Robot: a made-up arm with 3 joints.
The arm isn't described. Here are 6 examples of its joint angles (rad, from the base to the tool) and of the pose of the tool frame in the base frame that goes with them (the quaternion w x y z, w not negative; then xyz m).
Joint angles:
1: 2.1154 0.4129 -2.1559
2: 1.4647 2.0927 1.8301
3: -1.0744 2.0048 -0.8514
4: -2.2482 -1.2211 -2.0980
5: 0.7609 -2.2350 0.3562
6: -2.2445 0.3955 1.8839
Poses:
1: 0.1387 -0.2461 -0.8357 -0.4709 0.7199 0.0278 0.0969
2: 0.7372 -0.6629 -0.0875 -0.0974 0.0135 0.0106 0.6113
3: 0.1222 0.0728 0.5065 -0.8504 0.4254 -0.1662 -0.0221
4: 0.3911 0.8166 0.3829 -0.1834 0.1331 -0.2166 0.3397
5: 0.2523 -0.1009 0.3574 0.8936 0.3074 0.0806 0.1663
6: 0.3190 0.6629 -0.6104 0.2938 0.6974 0.1801 -0.1556
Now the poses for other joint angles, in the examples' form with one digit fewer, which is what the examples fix.
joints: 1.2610 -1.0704 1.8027
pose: 0.108 -0.079 0.584 0.800 0.611 0.124 -0.035
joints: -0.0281 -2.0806 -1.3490
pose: 0.934 0.013 -0.005 0.358 0.031 -0.110 0.218
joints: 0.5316 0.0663 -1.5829
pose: 0.655 -0.178 -0.193 -0.708 0.516 0.163 0.134
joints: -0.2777 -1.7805 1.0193
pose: 0.168 0.024 -0.136 0.976 0.409 0.165 0.270
